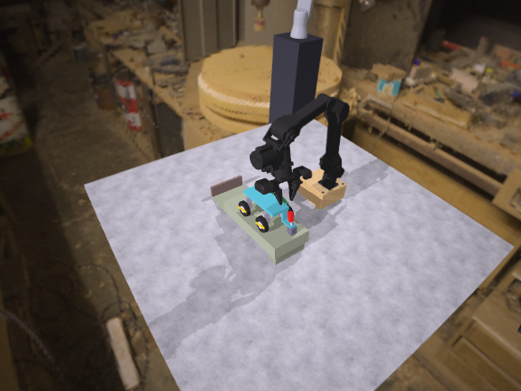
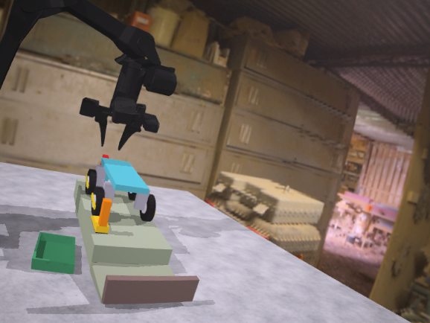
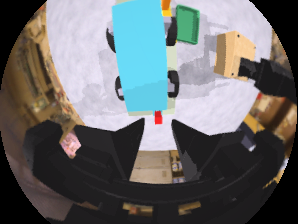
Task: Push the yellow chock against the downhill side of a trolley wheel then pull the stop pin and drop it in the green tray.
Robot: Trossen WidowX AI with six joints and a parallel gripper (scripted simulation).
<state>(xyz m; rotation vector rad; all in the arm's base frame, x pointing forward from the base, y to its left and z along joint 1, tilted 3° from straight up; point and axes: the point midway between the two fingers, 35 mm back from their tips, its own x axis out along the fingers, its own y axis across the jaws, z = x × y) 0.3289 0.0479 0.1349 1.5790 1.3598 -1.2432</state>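
The red-headed stop pin lies 60 mm below my gripper tip and 30 mm to the left of it. From my gripper tip the other things lie so: pale green ramp (150 mm below, 90 mm to the right, 10 mm ahead); yellow chock (180 mm to the right, 110 mm below, 60 mm behind); blue trolley (80 mm to the right, 80 mm below, 10 mm ahead).
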